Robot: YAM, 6 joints.
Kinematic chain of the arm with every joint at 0, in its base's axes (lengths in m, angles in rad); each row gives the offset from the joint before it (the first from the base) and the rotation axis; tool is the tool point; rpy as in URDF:
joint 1: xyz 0 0 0.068 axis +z
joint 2: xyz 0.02 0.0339 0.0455 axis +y
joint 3: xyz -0.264 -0.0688 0 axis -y
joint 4: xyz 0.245 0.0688 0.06 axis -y
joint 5: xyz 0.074 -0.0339 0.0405 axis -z
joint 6: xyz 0.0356 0 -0.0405 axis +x
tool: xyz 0 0 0 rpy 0 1.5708 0
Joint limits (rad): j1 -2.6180..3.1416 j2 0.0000..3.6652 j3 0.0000..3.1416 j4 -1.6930..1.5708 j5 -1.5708..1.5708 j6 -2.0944..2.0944
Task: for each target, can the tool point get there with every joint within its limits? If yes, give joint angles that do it. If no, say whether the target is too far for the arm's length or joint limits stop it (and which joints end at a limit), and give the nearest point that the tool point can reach.
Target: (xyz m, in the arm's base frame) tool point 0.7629 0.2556 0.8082
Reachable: no: too far | nearest point 0.4633 0.1552 0.5284 | short by 0.422 m
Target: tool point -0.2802 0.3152 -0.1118
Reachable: yes | joints 2.3694 2.8155 1.4889 0.1209 1.0171 1.5695
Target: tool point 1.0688 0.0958 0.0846
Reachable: no: too far | nearest point 0.6430 0.0576 0.0963 | short by 0.428 m
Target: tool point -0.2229 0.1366 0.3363
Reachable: yes | joints 2.4770 1.3153 1.2374 -0.8278 -1.0001 0.3646
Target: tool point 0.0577 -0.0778 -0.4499
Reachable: no: joint limits stop it (at a limit: joint 2) | nearest point 0.0766 -0.1032 -0.3598 | short by 0.095 m
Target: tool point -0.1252 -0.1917 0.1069
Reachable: yes | joints -2.0350 1.7142 0.7290 -0.7458 0.8242 0.7353
